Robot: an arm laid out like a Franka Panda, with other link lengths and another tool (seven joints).
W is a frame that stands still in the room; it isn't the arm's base.
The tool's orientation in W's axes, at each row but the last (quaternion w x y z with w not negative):
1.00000, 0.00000, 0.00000, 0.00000
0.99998, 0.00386, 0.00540, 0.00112
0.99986, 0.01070, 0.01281, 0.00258
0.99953, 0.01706, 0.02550, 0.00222
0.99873, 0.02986, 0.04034, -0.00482
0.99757, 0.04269, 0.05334, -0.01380
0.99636, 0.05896, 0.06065, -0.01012
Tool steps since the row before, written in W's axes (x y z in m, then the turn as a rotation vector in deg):
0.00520, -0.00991, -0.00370, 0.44, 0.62, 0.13
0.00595, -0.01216, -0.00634, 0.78, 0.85, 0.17
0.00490, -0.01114, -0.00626, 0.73, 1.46, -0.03
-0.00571, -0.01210, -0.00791, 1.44, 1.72, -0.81
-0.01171, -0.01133, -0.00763, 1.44, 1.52, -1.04
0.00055, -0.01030, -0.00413, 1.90, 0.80, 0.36
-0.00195, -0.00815, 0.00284, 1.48, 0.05, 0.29
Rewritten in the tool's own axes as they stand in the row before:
0.00520, -0.00991, -0.00370, 0.44, 0.62, 0.13
0.00599, -0.01222, -0.00618, 0.78, 0.85, 0.17
0.00500, -0.01130, -0.00589, 0.74, 1.46, -0.04
-0.00536, -0.01234, -0.00778, 1.49, 1.69, -0.79
-0.01097, -0.01190, -0.00785, 1.51, 1.47, -1.01
0.00123, -0.01059, -0.00314, 1.83, 0.89, 0.49
-0.00218, -0.00781, 0.00353, 1.43, 0.12, 0.46

